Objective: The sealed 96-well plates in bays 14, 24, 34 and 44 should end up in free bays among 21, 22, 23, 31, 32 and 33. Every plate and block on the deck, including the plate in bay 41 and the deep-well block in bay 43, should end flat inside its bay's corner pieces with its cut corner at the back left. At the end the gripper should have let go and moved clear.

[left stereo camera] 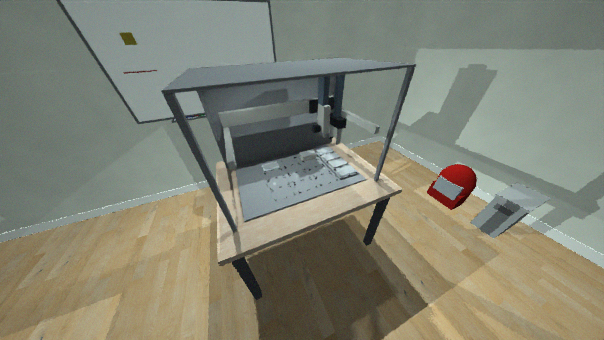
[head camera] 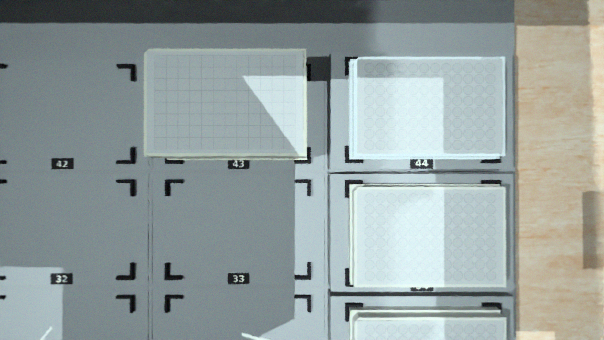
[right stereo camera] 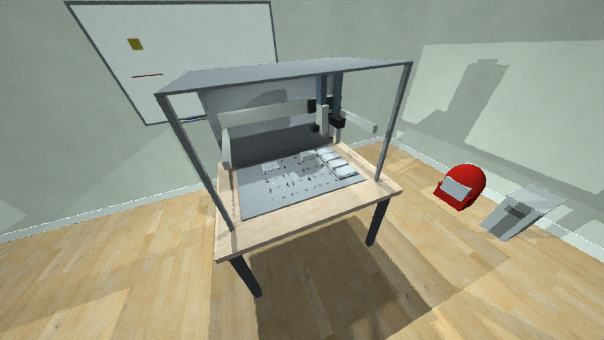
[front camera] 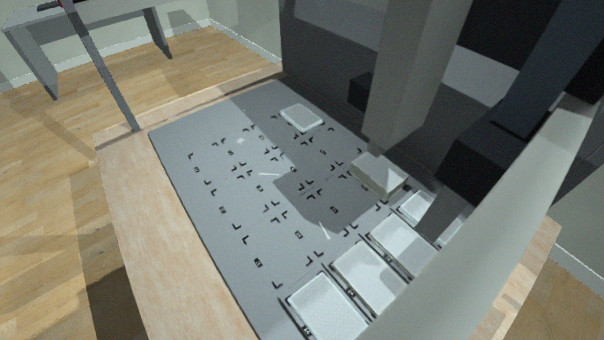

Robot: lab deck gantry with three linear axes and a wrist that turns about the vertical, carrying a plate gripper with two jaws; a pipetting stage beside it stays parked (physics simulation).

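Places are measured from the robot's base along level axes (x ahead, y left, z up), in metres.
Pixels of known places: gripper, fingertip midpoint: (left stereo camera: 334, 140) (right stereo camera: 334, 140) (front camera: 442, 216); robot's base, link origin: (left stereo camera: 275, 200) (right stereo camera: 273, 200) (front camera: 189, 156).
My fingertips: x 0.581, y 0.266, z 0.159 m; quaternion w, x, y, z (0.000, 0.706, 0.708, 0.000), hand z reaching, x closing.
Observation:
Ahead of a thing's pixels: the offset from my fingertips to its top centre. "*": to the spot under its first point.
The sealed plate {0.025 m back, 0.223 m right, 0.130 m down} (front camera: 327, 310) in bay 14 lies at the front right. Sealed plates in bay 24 {* 0.024 m back, 0.117 m right, 0.130 m down} (front camera: 369, 275) (head camera: 427, 329), bay 34 {* 0.027 m back, 0.011 m right, 0.130 m down} (front camera: 402, 242) (head camera: 400, 235) and bay 44 {* 0.063 m back, 0.092 m left, 0.130 m down} (front camera: 417, 205) (head camera: 400, 107) lie behind it. The bay 34 and 44 plates have their cut corner at the back left. My gripper (front camera: 434, 225) (left stereo camera: 339, 136) (right stereo camera: 337, 136) is at bay 44. One jaw shows in the front view, covering part of that plate; the other jaw is hidden, so the opening cannot be told. The deep-well block {0.189 m back, 0.098 m left, 0.117 m down} (front camera: 379, 172) (head camera: 225, 102) is in bay 43, cut corner back left. The plate {0.517 m back, 0.098 m left, 0.145 m down} (front camera: 301, 117) is in bay 41.
The pale pipetting column (front camera: 402, 75) (left stereo camera: 324, 120) rises beside the gripper, over the deep-well block's area. A small white square {* 0.545 m back, 0.114 m right, 0.157 m down} (front camera: 240, 140) lies in bay 21. Thin white sticks lie in bay 22 {* 0.374 m back, 0.119 m right, 0.154 m down} (front camera: 269, 174) and bay 23 {* 0.157 m back, 0.112 m right, 0.153 m down} (front camera: 325, 230). A pale beam (front camera: 490, 220) hides the right edge.

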